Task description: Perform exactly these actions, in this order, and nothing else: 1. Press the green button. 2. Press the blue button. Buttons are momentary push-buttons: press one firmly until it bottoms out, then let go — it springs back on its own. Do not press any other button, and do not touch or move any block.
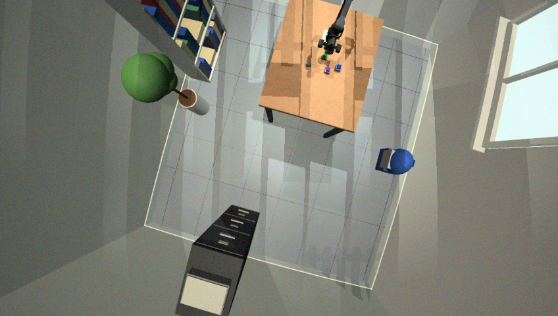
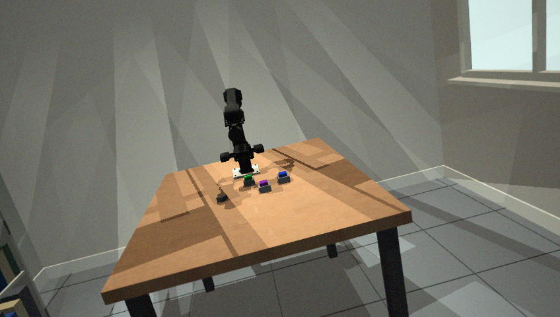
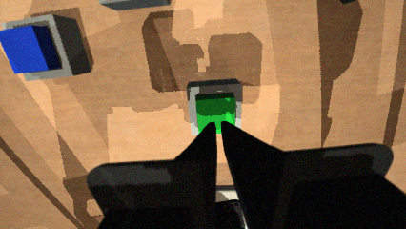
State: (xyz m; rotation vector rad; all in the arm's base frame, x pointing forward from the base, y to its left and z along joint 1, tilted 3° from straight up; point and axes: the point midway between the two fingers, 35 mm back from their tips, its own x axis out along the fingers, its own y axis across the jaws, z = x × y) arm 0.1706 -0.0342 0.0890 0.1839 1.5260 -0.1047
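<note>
Right now the green button is 30 mm below my gripper tip. The rest, counted from my gripper tip: blue button (130 mm to the left, 90 mm ahead, 30 mm below); then purple button (120 mm ahead, 30 mm to the left, 30 mm below); then small grey block (140 mm to the right, 80 mm ahead, 50 mm below).
</note>
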